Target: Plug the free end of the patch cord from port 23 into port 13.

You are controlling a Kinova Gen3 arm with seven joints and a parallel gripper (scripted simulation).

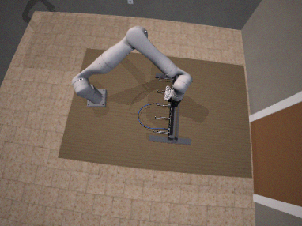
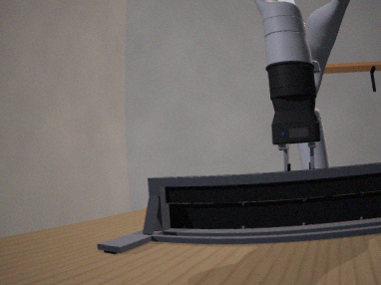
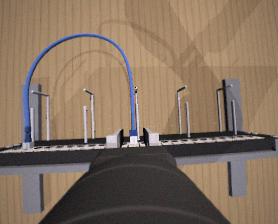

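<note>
The free-end plug is 10 mm below my hand and 10 mm ahead of it.
</note>
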